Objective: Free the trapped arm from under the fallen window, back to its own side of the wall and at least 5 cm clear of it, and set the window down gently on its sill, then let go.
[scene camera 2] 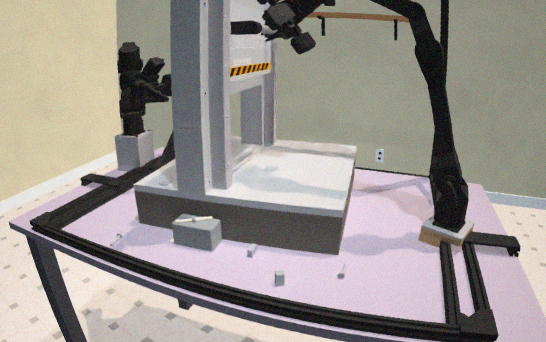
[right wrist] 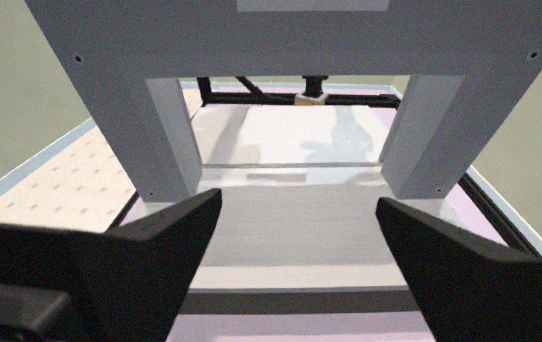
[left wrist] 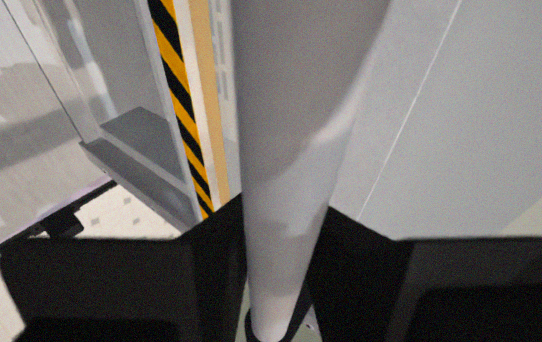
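Where they show: left gripper, fingertip midpoint: [scene camera 2: 263, 38]; right gripper, fingertip midpoint: [right wrist: 298, 200]; left arm's base, link origin: [scene camera 2: 449, 223] [right wrist: 312, 94]; right arm's base, link origin: [scene camera 2: 133, 133].
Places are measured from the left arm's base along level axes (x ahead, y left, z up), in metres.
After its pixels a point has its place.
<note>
The window [scene camera 2: 247, 50] {x 0.468, y 0.173, z 0.341 m} with its black and orange striped edge [scene camera 2: 250, 68] {x 0.472, y 0.160, z 0.297 m} [left wrist: 182, 107] {x 0.498, y 0.122, z 0.294 m} is raised above the sill, between the grey posts of the wall [scene camera 2: 187, 100] {x 0.409, y 0.371, z 0.249 m} [right wrist: 300, 45] {x 0.563, y 0.185, z 0.265 m}. My left gripper [scene camera 2: 266, 33] {x 0.484, y 0.106, z 0.373 m} [left wrist: 273, 200] {x 0.484, y 0.106, z 0.373 m} is shut on the window's round bar handle [scene camera 2: 245, 27] {x 0.384, y 0.247, z 0.391 m} [left wrist: 280, 240] {x 0.436, y 0.122, z 0.396 m}. The right arm [scene camera 2: 131, 82] {x 0.800, y 0.337, z 0.269 m} stands at the picture's left, apart from the wall; its fingertips are partly hidden in the scene view. My right gripper [right wrist: 298, 200] {x 0.687, y 0.245, z 0.219 m} is open and empty, facing the opening from its own side. The sill [right wrist: 340, 175] shows under the opening.
The wall stands on a thick platform [scene camera 2: 300, 227] [right wrist: 300, 302]. A grey block [scene camera 2: 204, 237] with a pale stick on top, small grey pieces [scene camera 2: 279, 278] {x 0.161, y 0.367, z -0.021 m} [scene camera 2: 341, 271] {x 0.106, y 0.266, z -0.031 m} and a bolt [scene camera 2: 116, 240] {x 0.491, y 0.535, z -0.033 m} lie in front. A black rail [scene camera 2: 250, 297] {x 0.152, y 0.439, z -0.019 m} borders the table. A shelf [scene camera 2: 360, 16] hangs behind.
</note>
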